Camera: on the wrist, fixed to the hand. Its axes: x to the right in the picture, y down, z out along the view.
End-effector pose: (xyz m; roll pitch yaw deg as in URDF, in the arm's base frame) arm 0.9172 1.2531 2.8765 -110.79 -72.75 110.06
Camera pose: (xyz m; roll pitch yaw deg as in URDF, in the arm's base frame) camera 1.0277 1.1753 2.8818 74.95 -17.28 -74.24
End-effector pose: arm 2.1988 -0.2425 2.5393 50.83 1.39 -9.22
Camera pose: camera 2.1745 -0.1988 2.4136 -19.77 67.47 -102.37
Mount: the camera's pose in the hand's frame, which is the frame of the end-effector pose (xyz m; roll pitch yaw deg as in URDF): -0.0279 -0.0732 -0.1103 -16.30 16.68 -89.92
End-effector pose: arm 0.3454 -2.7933 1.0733 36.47 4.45 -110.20
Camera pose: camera 0.3648 -2.7599 0.9437 -23.62 52.93 154.02
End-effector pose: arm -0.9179 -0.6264 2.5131 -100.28 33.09 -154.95
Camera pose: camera -0.9825 -0.5512 2.6052 -96.64 -56.29 -166.54
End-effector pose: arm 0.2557 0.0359 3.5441 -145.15 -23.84 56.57
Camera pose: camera 0.2146 -0.0317 3.6539 128.35 -45.78 173.44
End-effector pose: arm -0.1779 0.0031 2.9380 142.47 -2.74 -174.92
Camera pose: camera -0.1370 -0.1190 2.9795 160.72 20.82 -86.04
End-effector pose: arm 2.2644 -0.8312 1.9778 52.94 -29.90 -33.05
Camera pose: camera 2.3203 -0.8152 1.8556 42.53 54.29 -69.68
